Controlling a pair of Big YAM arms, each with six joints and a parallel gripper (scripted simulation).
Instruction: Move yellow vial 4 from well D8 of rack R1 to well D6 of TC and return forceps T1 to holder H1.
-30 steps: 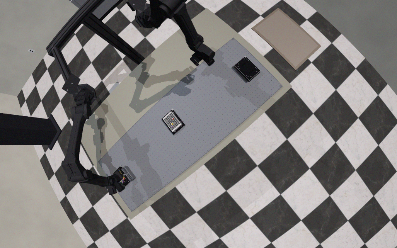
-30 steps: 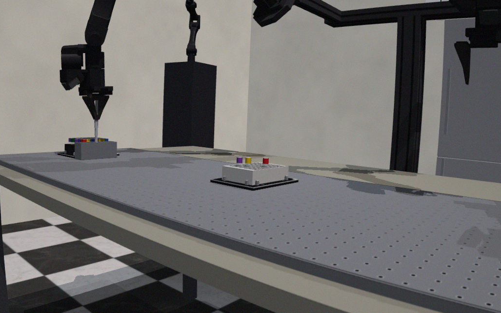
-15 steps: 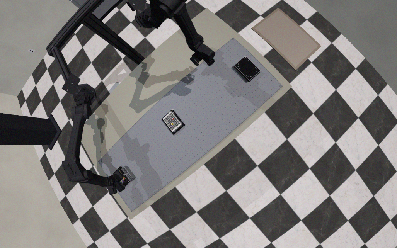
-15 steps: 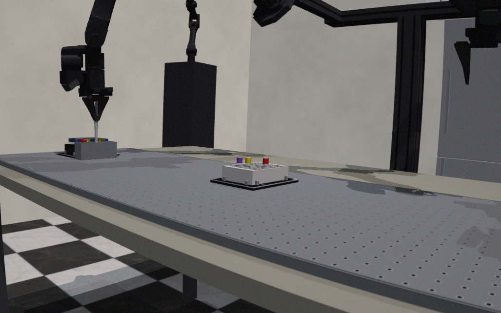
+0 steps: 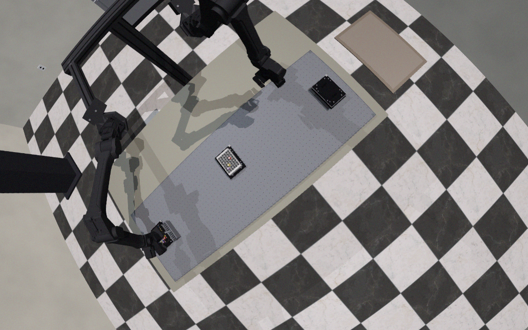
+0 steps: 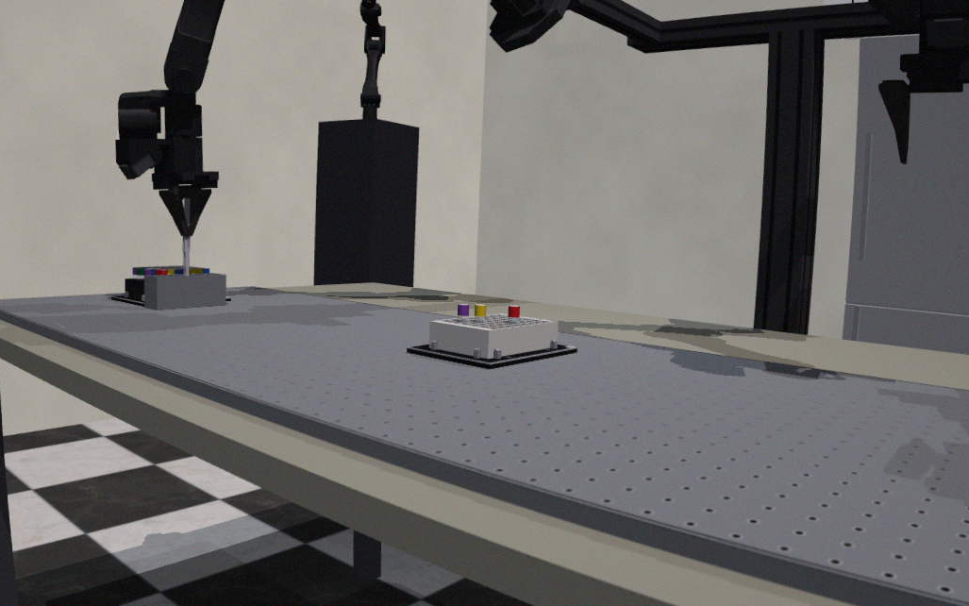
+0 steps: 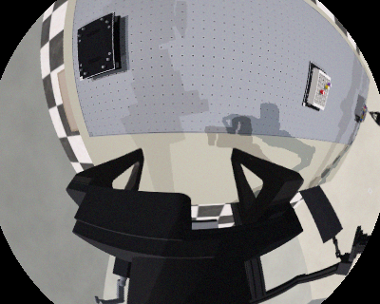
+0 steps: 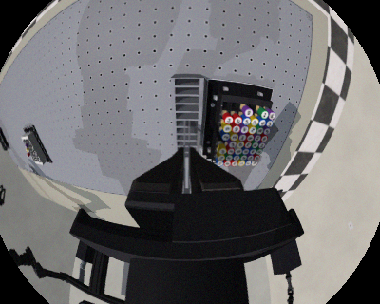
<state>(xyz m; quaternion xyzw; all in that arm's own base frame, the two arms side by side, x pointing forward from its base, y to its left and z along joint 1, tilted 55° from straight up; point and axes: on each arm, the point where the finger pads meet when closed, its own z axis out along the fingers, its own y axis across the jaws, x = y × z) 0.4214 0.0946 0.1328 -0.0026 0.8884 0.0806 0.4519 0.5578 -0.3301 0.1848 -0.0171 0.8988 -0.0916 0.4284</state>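
My right gripper is now 110 mm above the grey holder H1. Also, from my right hand: white tube carrier TC: 570 mm to the left, 100 mm below, 10 mm ahead.
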